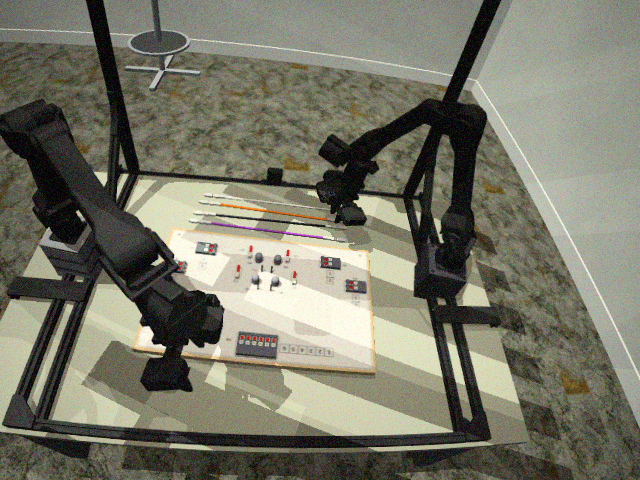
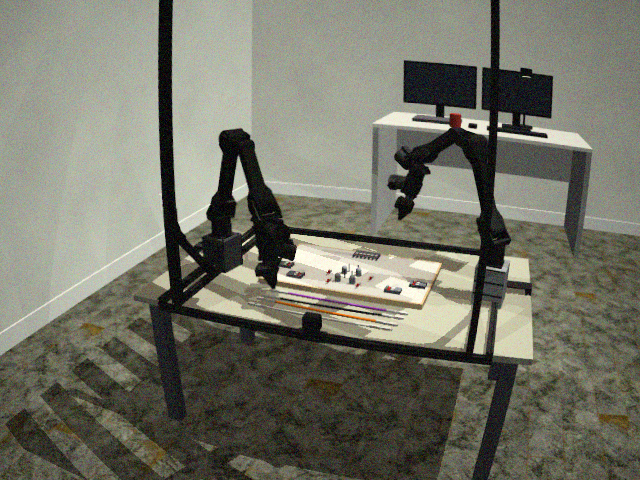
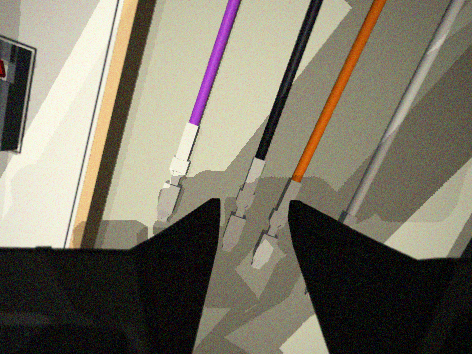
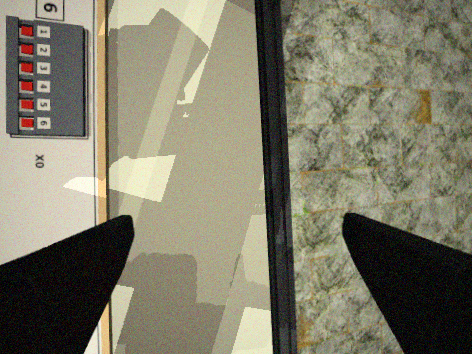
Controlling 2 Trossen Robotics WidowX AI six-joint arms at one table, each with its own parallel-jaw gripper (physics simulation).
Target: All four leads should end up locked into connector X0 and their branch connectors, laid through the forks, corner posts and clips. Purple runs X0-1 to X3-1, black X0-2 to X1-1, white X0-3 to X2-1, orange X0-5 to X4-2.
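Places are measured from the left arm's base along level axes (x left, y ahead, z down), in centimetres.
Where they show: left gripper, fingertip midpoint: (image 1: 334,218) (image 2: 274,286) (image 3: 254,208); right gripper, fingertip midpoint: (image 1: 196,368) (image 2: 402,212) (image 4: 239,224); left arm's base, link origin: (image 1: 447,261) (image 2: 221,235); right arm's base, link origin: (image 1: 68,231) (image 2: 493,263).
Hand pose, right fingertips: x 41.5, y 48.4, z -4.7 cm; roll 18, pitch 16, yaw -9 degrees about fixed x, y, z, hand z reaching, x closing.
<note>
Each offset is from my right fingertips to the top centre of the thing. "*": to the spot under its first point.
Purple (image 1: 266,230) (image 2: 341,299) (image 3: 215,65), black (image 1: 273,220) (image 3: 287,85), orange (image 1: 268,209) (image 2: 325,310) (image 3: 340,90) and white (image 1: 263,200) (image 3: 410,100) leads lie side by side on the table, off the board {dx -25.6, dy -5.7, dz +13.9 cm} (image 1: 330,315). Grey connector X0 (image 1: 256,348) (image 4: 65,80) has red tabs. Small branch connectors {dx -34.4, dy +11.7, dz +13.0 cm} (image 1: 206,248) (image 1: 330,262) (image 1: 356,285) sit on the board. My left gripper (image 3: 254,208) is partly open and empty, above the lead ends; the black and orange tips show between its fingers. My right gripper (image 4: 239,224) is wide open and empty, over the table beside X0.
Grey rounded posts {dx -35.0, dy -1.8, dz +11.2 cm} (image 1: 258,257) {dx -35.8, dy -6.6, dz +11.2 cm} (image 1: 277,259) and red-topped pieces (image 1: 250,251) (image 1: 294,277) stand mid-board. A black frame rail (image 1: 258,440) (image 4: 275,200) edges the table. A small black block {* dx -64.8, dy +1.6, dz +11.3 cm} (image 1: 275,175) (image 2: 311,322) sits on the rail beside the leads.
</note>
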